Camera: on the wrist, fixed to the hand. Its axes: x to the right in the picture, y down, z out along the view.
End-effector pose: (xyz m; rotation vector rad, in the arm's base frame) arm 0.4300 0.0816 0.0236 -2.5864 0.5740 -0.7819
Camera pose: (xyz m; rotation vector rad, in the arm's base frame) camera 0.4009 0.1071 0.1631 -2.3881 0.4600 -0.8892
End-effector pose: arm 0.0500 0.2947 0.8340 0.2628 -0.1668 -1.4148
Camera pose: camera 0.0120 0.2681 0.6968 0.4837 -0.2560 -1.4086
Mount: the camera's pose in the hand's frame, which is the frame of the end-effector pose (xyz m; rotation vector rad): 0.0262 -0.0779 -0.1192 0.2070 0.0676 -0.0209
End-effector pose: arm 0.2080 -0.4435 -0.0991 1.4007 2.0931 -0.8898
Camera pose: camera 0.1230 -0.3609 -0.0159 1.5341 2.1180 -1.1089
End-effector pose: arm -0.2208 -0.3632 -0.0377 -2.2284 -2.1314 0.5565
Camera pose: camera -0.2650 -0.3039 0.0868 -2.0824 -1.9634 0.6576
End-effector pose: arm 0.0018 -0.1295 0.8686 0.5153 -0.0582 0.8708
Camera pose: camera 0.0580 -0.0979 0.7390 0.6782 0.1000 0.8779
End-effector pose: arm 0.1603 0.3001 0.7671 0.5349 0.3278 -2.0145
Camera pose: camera 0.1087 0.3700 0.6513 0.7324 0.1665 -2.0661
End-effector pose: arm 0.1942 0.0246 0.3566 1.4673 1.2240 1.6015
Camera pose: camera 0.0631 0.0515 0.3014 1.5305 1.4761 1.5595
